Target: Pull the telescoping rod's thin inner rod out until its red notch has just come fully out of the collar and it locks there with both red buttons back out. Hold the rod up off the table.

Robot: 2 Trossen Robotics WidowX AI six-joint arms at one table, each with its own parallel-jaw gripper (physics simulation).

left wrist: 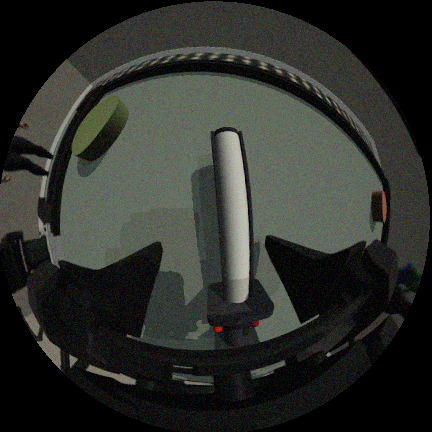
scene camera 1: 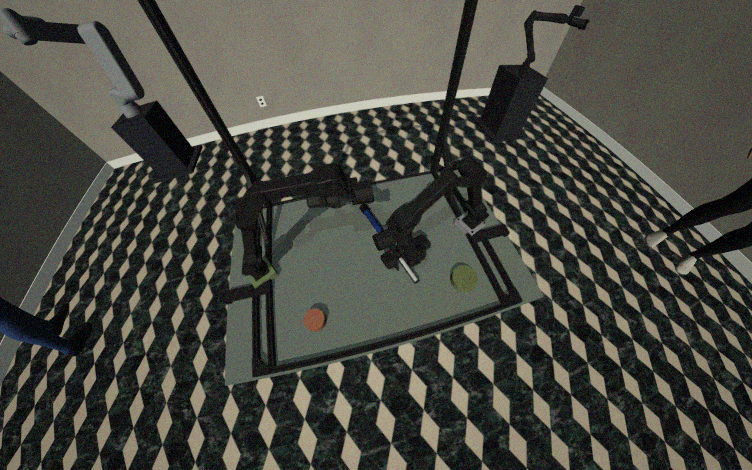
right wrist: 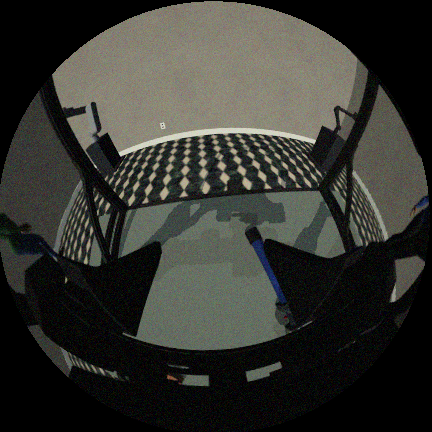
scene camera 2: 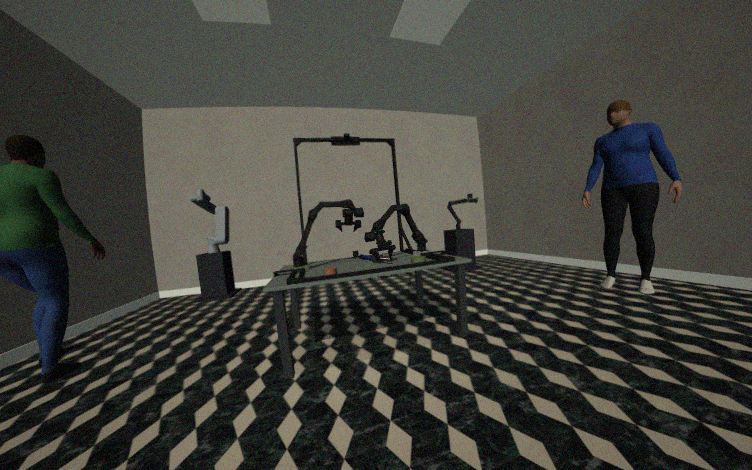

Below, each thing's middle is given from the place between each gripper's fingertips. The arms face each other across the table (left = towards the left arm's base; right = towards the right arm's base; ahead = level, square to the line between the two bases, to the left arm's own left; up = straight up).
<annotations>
The telescoping rod (left wrist: 235, 318) lies 110 mm ahead of my right hand, 160 mm to the left of it and 210 mm below it. Also, from my right hand: thin inner rod (left wrist: 232, 188) (120 mm ahead, 160 mm to the left, 210 mm below).
My left hand is 110 mm past the thin inner rod, 50 mm to the left of it and 10 mm below it. From my left hand the other things lie so: telescoping rod (120 mm behind, 50 mm to the right, 20 mm above).
</annotations>
